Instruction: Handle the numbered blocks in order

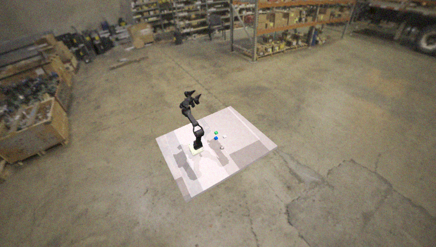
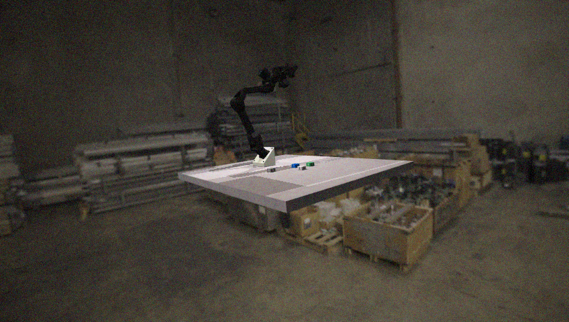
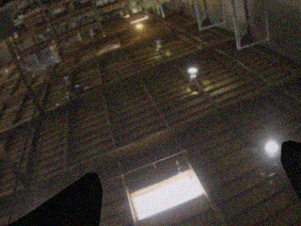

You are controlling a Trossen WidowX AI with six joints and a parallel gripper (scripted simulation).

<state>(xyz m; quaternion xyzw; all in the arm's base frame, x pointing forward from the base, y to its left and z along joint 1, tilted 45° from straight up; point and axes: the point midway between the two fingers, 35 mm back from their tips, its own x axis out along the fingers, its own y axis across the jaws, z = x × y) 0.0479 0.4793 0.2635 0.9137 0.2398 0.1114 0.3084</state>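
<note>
My gripper tip is 580 mm above the dark grey block, 260 mm to the left of it and 100 mm short of it. Also, from my gripper tip: green block: 580 mm below, 130 mm ahead, 30 mm to the right; then blue block: 580 mm below, 110 mm to the right, 100 mm ahead.
</note>
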